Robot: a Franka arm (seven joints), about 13 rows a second.
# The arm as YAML. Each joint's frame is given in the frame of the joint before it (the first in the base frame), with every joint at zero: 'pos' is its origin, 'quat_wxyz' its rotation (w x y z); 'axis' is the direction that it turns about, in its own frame. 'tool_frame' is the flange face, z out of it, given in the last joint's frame.
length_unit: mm
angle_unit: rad
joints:
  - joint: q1
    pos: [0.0, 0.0, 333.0]
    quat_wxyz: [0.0, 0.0, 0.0, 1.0]
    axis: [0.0, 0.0, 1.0]
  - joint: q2
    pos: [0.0, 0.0, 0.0]
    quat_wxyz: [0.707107, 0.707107, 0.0, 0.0]
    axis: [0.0, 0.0, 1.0]
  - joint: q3
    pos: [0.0, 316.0, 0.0]
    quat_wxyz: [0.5, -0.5, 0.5, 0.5]
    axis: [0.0, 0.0, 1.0]
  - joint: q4
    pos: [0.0, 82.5, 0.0]
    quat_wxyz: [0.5, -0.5, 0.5, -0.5]
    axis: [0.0, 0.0, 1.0]
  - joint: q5
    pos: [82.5, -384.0, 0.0]
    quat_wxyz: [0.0, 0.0, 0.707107, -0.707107]
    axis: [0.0, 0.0, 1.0]
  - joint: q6
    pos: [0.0, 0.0, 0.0]
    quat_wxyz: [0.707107, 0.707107, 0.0, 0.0]
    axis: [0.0, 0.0, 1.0]
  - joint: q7
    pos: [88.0, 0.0, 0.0]
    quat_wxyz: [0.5, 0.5, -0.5, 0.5]
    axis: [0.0, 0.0, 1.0]
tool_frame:
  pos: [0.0, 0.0, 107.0]
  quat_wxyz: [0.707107, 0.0, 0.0, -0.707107]
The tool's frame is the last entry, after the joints.
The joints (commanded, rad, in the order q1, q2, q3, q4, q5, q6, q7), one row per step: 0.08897, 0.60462, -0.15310, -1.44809, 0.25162, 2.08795, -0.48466; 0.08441, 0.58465, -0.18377, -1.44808, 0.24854, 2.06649, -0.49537; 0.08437, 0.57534, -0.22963, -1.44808, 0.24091, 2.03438, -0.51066; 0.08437, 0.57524, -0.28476, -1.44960, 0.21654, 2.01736, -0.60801; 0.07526, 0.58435, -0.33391, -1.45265, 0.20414, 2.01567, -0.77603; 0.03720, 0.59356, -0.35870, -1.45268, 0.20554, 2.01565, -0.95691; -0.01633, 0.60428, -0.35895, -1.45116, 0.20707, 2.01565, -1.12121
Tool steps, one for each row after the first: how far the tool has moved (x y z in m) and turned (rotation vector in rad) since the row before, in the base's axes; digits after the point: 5 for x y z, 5 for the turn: -0.00322, -0.02078, 0.01372, -0.01526, -0.00142, -0.01520; -0.00541, -0.02619, 0.00631, -0.02570, 0.01938, -0.01646; -0.00598, -0.03273, 0.00182, -0.05090, 0.01367, 0.06206; -0.00636, -0.03518, -0.00339, -0.04069, 0.01123, 0.12246; -0.00850, -0.04024, -0.00373, -0.01457, 0.00935, 0.12160; -0.00948, -0.03664, -0.00659, 0.00069, 0.01100, 0.11020
